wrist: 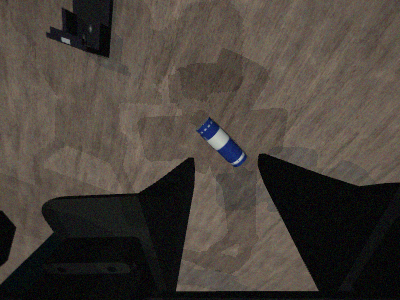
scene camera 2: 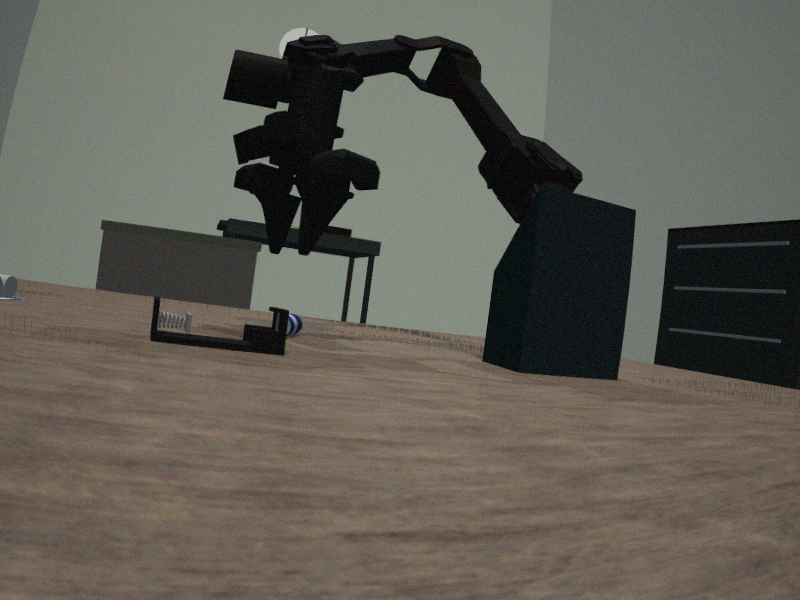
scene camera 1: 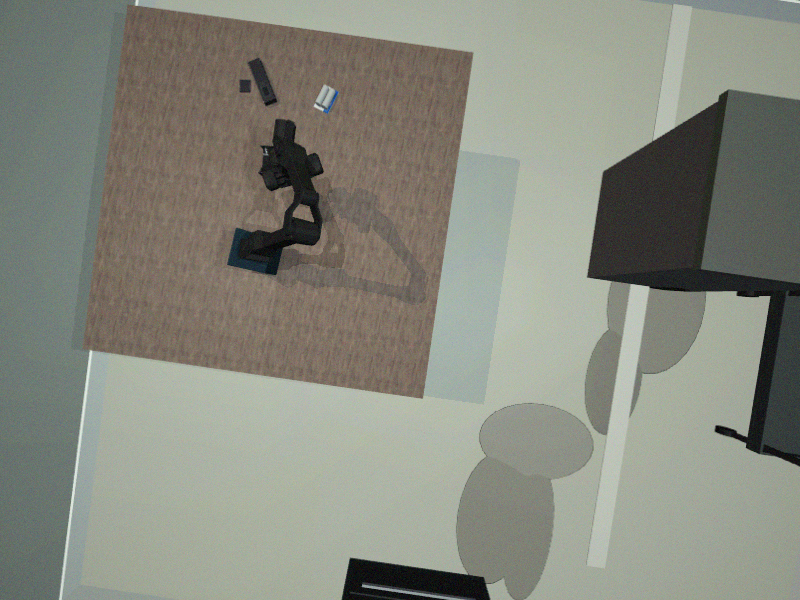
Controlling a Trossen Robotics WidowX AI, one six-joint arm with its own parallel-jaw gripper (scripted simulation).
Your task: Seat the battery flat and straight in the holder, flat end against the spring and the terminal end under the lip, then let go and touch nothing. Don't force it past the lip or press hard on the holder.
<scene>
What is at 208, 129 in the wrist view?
A battery.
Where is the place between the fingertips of the gripper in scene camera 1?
At 300, 181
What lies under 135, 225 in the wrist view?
The gripper.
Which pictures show the gripper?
The wrist view, scene camera 2 and scene camera 1: all of them.
</scene>
